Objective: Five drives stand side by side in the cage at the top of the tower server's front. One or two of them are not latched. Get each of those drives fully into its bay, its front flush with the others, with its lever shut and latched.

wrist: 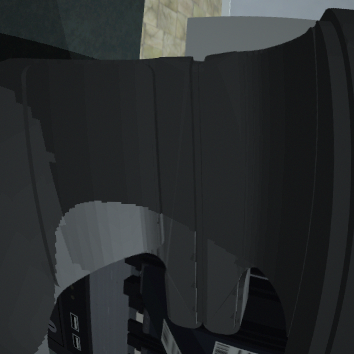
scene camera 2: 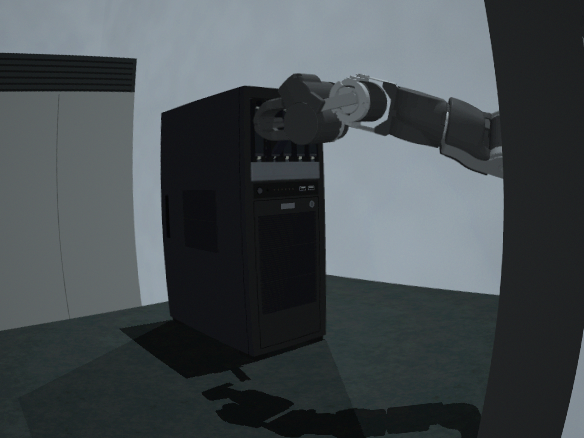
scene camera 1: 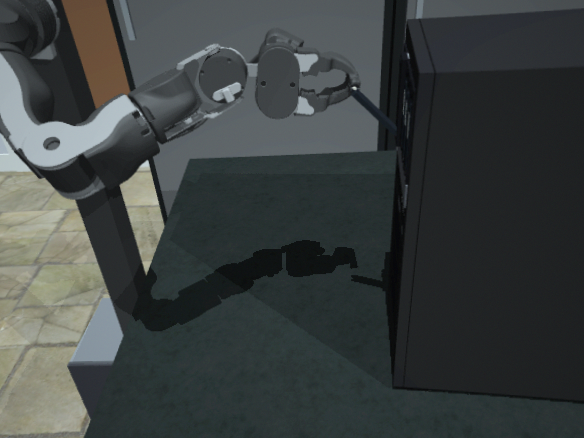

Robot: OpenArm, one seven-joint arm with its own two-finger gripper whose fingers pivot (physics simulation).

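Note:
The black tower server (scene camera 1: 500,225) (scene camera 2: 205,150) stands upright. An open drive lever (scene camera 1: 375,110) sticks out from its upper front in scene camera 1, slanting up toward the arm. My gripper (scene camera 1: 354,82) (scene camera 2: 259,121) (wrist: 216,197) is shut and empty. Its fingertips are at the lever's raised outer end and appear to touch it. The gripper hides the upper part of the drive cage in scene camera 2; the lower ends of the drives (scene camera 2: 300,150) show beneath it. In the wrist view, labels on drives show below the fingertips; the fingers hide much of the cage.
The tower stands on a dark green table top (scene camera 1: 280,200) (scene camera 2: 410,340). A silver strip (scene camera 2: 285,171) and a panel with USB ports (scene camera 2: 302,188) (wrist: 74,321) lie below the cage. A dark upright post (scene camera 2: 540,225) stands at the right in scene camera 2.

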